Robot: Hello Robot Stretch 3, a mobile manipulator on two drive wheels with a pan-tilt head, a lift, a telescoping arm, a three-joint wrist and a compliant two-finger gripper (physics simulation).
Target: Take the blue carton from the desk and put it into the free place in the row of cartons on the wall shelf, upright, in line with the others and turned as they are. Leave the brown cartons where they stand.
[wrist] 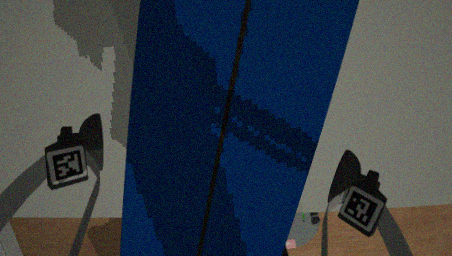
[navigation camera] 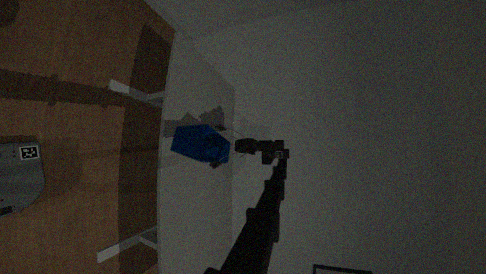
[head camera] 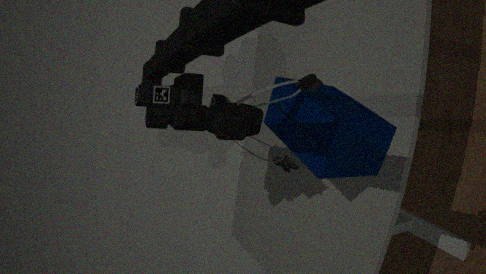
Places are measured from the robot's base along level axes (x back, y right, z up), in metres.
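Pixels of known places: gripper, fingertip midpoint: (navigation camera: 212, 145) (head camera: 309, 125).
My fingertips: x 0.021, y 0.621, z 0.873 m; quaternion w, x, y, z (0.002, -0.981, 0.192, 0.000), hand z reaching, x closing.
Behind a point stands the place of what it marks.
The blue carton (head camera: 345, 137) @[y 0.508, x 0.000, z 0.871 m] (navigation camera: 195, 142) @[y 0.511, x -0.007, z 0.858 m] (wrist: 285, 60) stands on the pale desk (head camera: 320, 235) @[y 0.733, x -0.271, z 0.721 m] (navigation camera: 195, 215) @[y 0.621, x 0.428, z 0.720 m] (wrist: 410, 115), near its front edge in the head view. A dark line runs along its face in the wrist view. My gripper (head camera: 298, 122) @[y 0.621, x 0.021, z 0.873 m] (navigation camera: 218, 146) @[y 0.621, x 0.021, z 0.873 m] (wrist: 220, 151) @[y 0.621, x 0.021, z 0.873 m] is open, with one finger on each side of the carton. In the wrist view a gap shows between the carton and each fingertip. The gripper's body is beside the carton, on the wall side. The wall shelf and the brown cartons do not show in these views.
The arm (head camera: 220, 30) @[y 0.308, x 0.085, z 1.204 m] (navigation camera: 262, 215) @[y 0.229, x 0.081, z 1.200 m] reaches over the desk along the wall. A desk leg's pale foot (head camera: 454, 246) (navigation camera: 107, 253) shows past the front edge. My base (navigation camera: 20, 175) @[y 0.092, x 0.098, z 0.160 m] is on the wooden floor (navigation camera: 60, 45) @[y 0.291, x -0.618, z 0.000 m]. A dark frame is low in the navigation view.
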